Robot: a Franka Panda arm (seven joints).
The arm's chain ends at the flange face. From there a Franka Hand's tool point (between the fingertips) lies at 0.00 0.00 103.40 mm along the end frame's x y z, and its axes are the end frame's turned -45 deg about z.
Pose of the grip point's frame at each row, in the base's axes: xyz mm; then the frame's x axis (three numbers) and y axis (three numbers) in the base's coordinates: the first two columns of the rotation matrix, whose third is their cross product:
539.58 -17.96 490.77 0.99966 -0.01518 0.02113 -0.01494 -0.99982 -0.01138
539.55 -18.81 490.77 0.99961 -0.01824 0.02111 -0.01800 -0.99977 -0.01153
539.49 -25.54 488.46 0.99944 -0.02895 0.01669 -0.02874 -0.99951 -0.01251
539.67 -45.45 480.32 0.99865 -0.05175 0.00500 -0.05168 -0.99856 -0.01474
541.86 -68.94 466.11 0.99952 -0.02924 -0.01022 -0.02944 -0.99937 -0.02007
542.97 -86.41 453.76 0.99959 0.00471 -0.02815 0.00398 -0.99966 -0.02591
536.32 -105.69 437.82 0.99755 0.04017 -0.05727 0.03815 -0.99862 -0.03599
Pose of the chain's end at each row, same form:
537.38 -19.10 594.14 0.69630 -0.71771 0.00689 -0.71743 -0.69625 -0.02299
537.35 -19.96 594.14 0.69410 -0.71984 0.00677 -0.71956 -0.69405 -0.02308
537.73 -26.78 591.84 0.68639 -0.72723 0.00296 -0.72703 -0.68629 -0.02065
539.07 -46.95 583.71 0.66961 -0.74268 -0.00689 -0.74270 -0.66950 -0.01396
542.86 -71.05 569.48 0.68595 -0.72734 -0.02142 -0.72758 -0.68599 -0.00697
545.89 -89.08 557.08 0.70963 -0.70354 -0.03823 -0.70400 -0.71020 0.00158
542.38 -109.18 540.98 0.73235 -0.67773 -0.06594 -0.67840 -0.73454 0.01505

